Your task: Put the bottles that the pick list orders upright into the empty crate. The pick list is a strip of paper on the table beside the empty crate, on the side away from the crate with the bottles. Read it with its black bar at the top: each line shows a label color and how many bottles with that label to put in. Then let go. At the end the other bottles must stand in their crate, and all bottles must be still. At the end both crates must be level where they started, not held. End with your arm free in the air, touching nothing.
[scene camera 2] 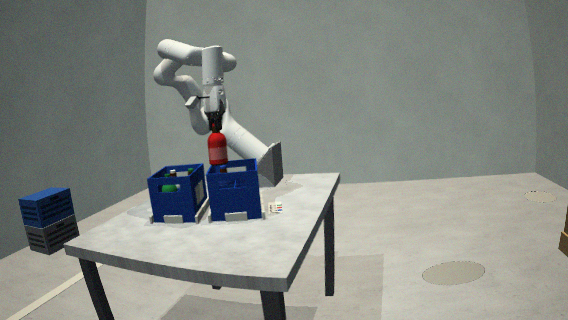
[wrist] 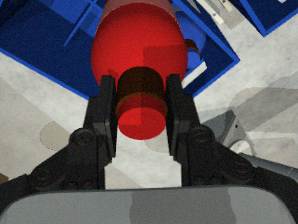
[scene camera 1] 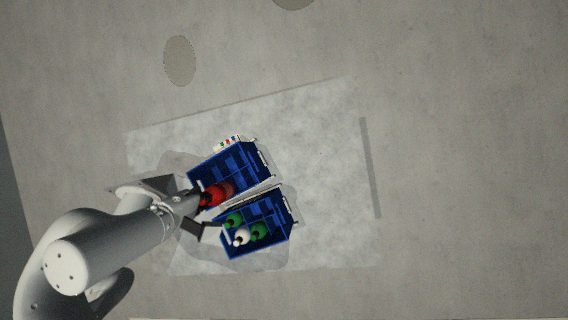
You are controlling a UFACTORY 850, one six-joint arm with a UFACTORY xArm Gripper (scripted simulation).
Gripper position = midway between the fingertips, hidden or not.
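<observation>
There is a blue crate (scene camera 2: 246, 198) in the scene, and I see another blue crate (scene camera 2: 187, 202) as well. My gripper (scene camera 1: 207, 199) is visible to me too. Scene camera 2 gives me the gripper (scene camera 2: 215, 130) again, and from the wrist view I see the gripper (wrist: 140, 93).
</observation>
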